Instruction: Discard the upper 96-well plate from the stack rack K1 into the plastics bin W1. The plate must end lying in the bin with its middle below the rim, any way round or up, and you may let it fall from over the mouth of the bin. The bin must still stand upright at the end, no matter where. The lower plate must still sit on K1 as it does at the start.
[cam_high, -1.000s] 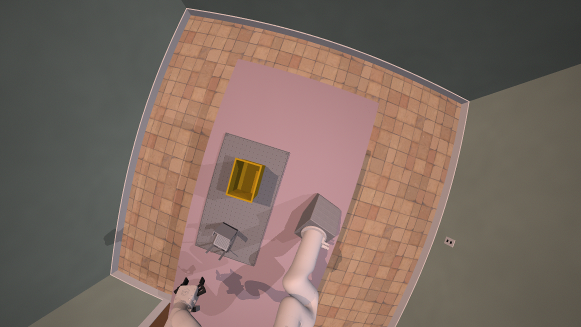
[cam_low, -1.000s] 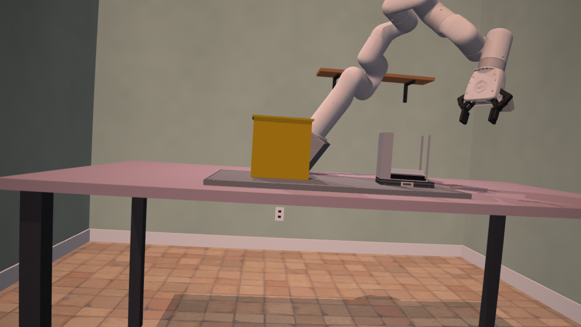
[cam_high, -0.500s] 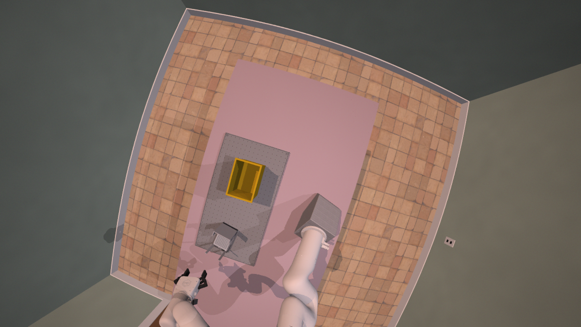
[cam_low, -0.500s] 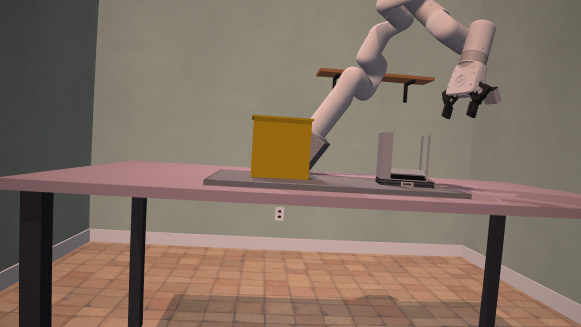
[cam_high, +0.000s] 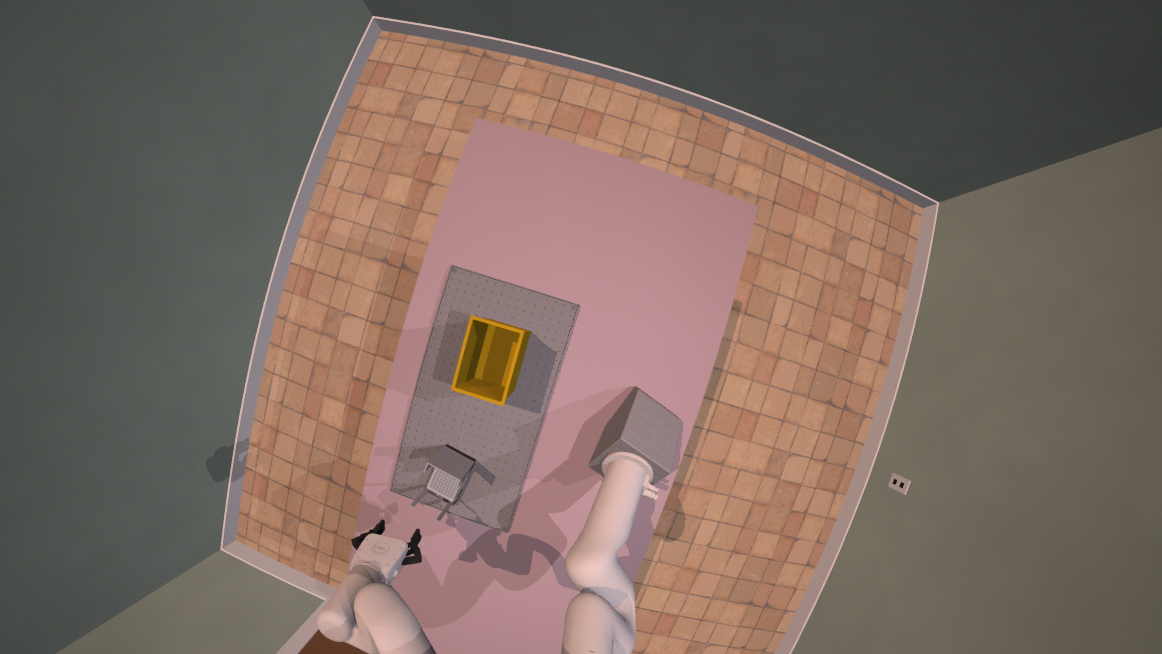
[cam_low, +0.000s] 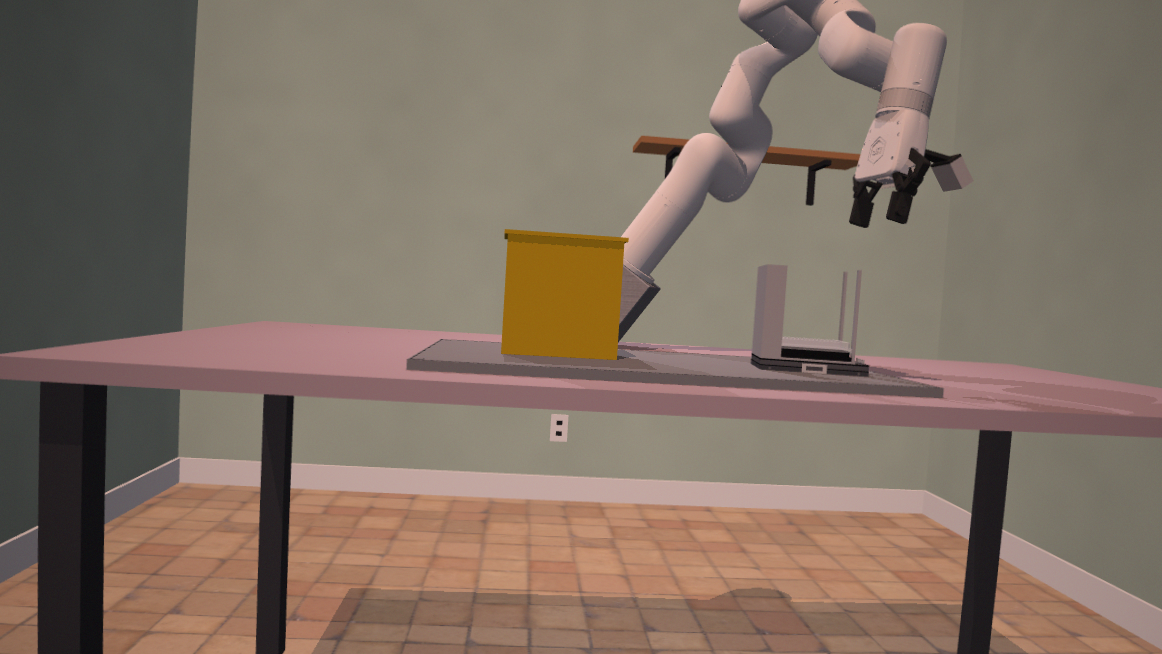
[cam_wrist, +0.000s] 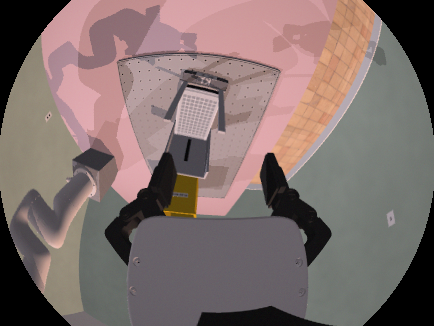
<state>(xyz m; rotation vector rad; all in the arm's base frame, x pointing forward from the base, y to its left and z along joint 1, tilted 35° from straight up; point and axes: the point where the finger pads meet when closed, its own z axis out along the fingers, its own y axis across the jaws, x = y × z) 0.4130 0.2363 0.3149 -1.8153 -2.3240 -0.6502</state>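
Right now my hand is 30 mm past the dark plate, 90 mm to the left of it and 210 mm above it. Also, from my hand: yellow plastics bin W1: 10 mm behind, 460 mm to the right, 150 mm below.
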